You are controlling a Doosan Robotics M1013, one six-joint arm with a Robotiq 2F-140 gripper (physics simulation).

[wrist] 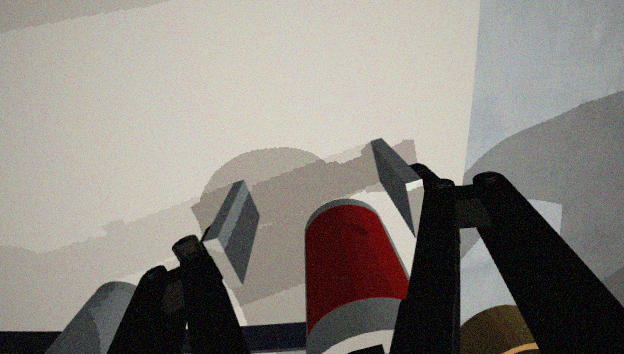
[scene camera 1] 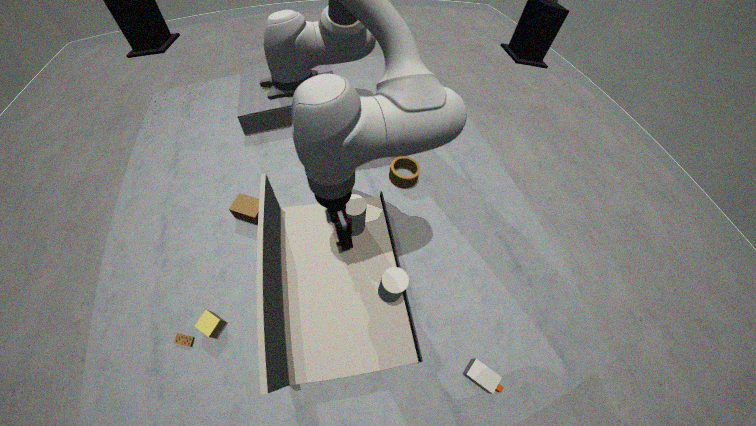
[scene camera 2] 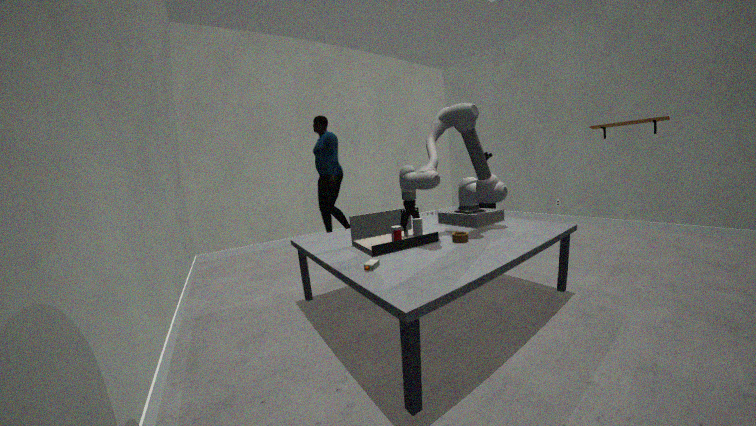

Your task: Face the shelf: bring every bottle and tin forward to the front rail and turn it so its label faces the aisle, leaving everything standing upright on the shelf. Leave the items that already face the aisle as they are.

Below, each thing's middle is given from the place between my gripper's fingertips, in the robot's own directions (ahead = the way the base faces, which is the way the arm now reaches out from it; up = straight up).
Right now the beige shelf board (scene camera 1: 336, 325) is 12 cm ahead of my hand and 2 cm below it. The rest, counted from my hand: dark rail (scene camera 2: 381, 249): 15 cm to the left, 11 cm ahead, 1 cm below; then shelf back wall (scene camera 1: 273, 367): 15 cm to the right, 13 cm ahead, 6 cm above; then shelf (scene camera 1: 319, 316): 12 cm ahead, 6 cm above.
